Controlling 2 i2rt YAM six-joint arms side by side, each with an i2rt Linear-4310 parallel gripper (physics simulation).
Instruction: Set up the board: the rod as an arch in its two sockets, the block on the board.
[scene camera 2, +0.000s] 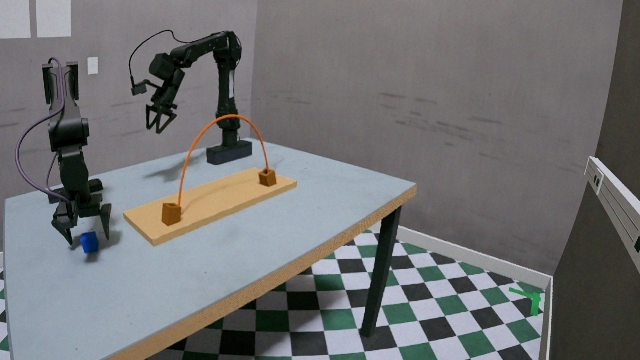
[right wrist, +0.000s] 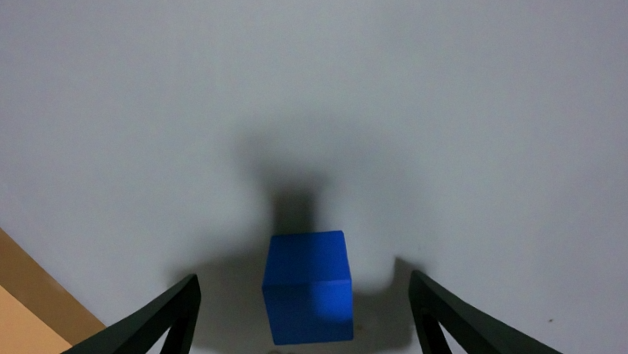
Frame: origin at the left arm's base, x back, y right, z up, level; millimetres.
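Seen in the pictures: left gripper, fingertip midpoint: (scene camera 2: 152, 131); right gripper, fingertip midpoint: (scene camera 2: 89, 241) (right wrist: 305, 283); left arm's base at its link origin: (scene camera 2: 229, 147).
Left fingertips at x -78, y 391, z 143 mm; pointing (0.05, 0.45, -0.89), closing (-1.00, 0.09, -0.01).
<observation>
Pixels of each thing's top centre, then the offset from my left fingertips to it. "*": a spot on its surface instead. Level surfaces: height alone.
- orange rod at a spot on its surface: (scene camera 2: 228, 116) * dz +58, dx -284, dy -92 mm
- blue block at its top centre: (right wrist: 310, 316) (scene camera 2: 88, 235) dz -153, dx -223, dy +315 mm
- pale blue table at its surface level: dz -188 mm
The orange rod (scene camera 2: 228, 116) stands as an arch over the wooden board (scene camera 2: 215, 203) (right wrist: 30, 320), its ends at the two brown sockets (scene camera 2: 171, 213) (scene camera 2: 267, 177). The blue block (scene camera 2: 89, 242) (right wrist: 308, 287) rests on the table to the left of the board. My right gripper (scene camera 2: 89, 240) (right wrist: 305, 283) is open, low over the table, with its fingers on either side of the block and apart from it. My left gripper (scene camera 2: 153, 130) is open and empty, raised above the far part of the table, behind the board.
The pale blue table (scene camera 2: 225, 270) bears the board and both arms. The left arm's base (scene camera 2: 229, 152) stands at the far side behind the board. The table's near edge (scene camera 2: 280, 286) runs diagonally to the right corner. A grey wall stands behind.
</observation>
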